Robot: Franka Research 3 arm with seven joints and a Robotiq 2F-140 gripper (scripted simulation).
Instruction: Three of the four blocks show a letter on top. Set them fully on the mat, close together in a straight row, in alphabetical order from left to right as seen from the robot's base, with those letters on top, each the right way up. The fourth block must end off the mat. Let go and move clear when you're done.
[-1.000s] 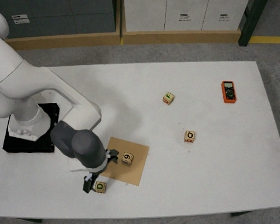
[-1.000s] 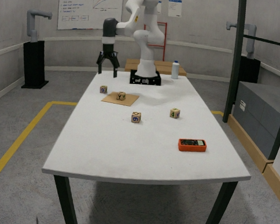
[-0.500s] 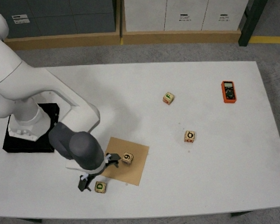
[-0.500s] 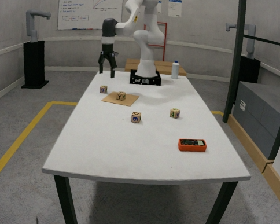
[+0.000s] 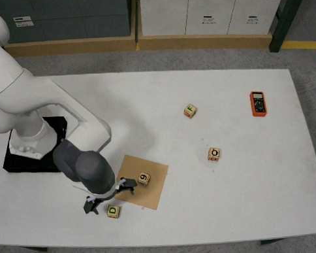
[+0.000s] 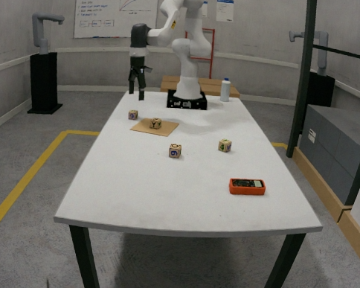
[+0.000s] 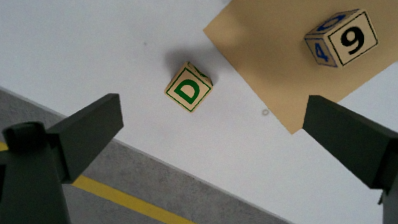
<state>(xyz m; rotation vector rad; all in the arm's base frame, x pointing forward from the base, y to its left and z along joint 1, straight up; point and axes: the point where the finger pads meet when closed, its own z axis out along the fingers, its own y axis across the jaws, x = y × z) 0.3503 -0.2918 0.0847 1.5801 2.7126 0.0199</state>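
Now: the block 12 cm below my hand, 2 cm to the right of it and 2 cm behind it. Also, from my hand: tan mat: 14 cm below, 12 cm to the left, 9 cm ahead; orange multimeter: 67 cm ahead, 48 cm to the left, 12 cm below; white bottle: 57 cm to the left, 54 cm behind, 6 cm below.
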